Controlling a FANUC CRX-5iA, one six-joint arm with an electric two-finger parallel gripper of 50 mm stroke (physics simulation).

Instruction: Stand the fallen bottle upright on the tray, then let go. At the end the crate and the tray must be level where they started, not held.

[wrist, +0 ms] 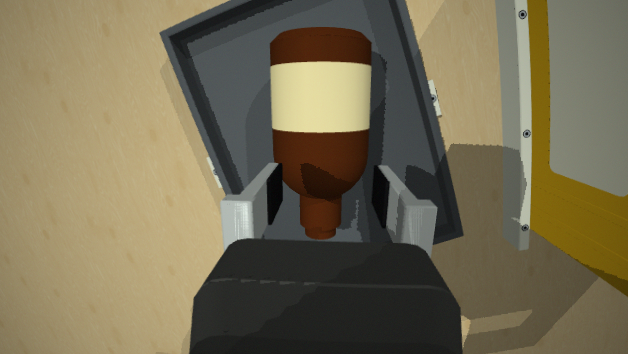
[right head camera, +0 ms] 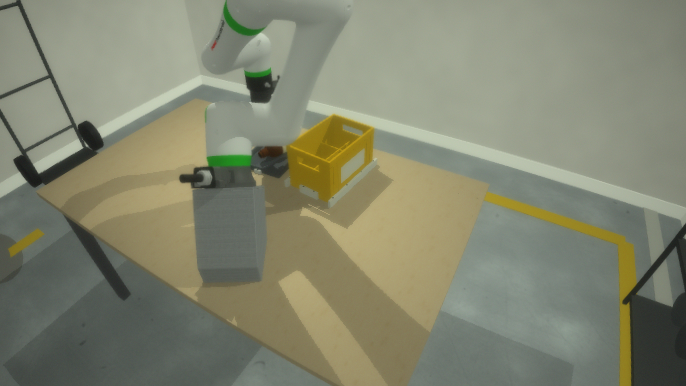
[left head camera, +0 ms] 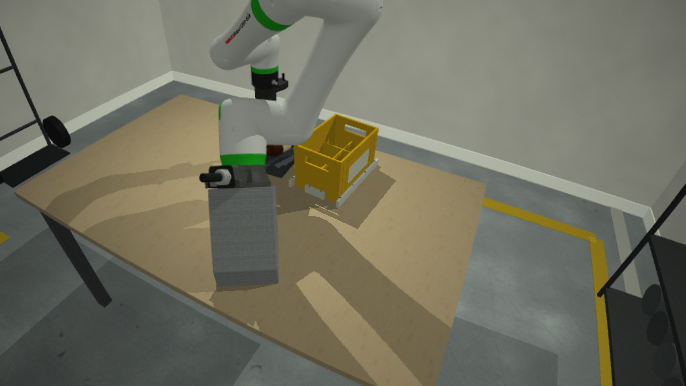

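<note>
The brown bottle with a cream label lies on its side in the dark grey tray. In the wrist view its base points up the picture and its neck points down toward my gripper. My gripper is open and empty; its fingers appear on either side of the bottle's shoulder and neck, with gaps to both. How high they are above it is hard to tell. The arm hides the fingers in both head views. The yellow crate stands upright beside the tray.
Pale rails run along the crate's foot. The arm's grey pedestal stands on the wooden table. A hand truck stands on the floor beyond the left edge.
</note>
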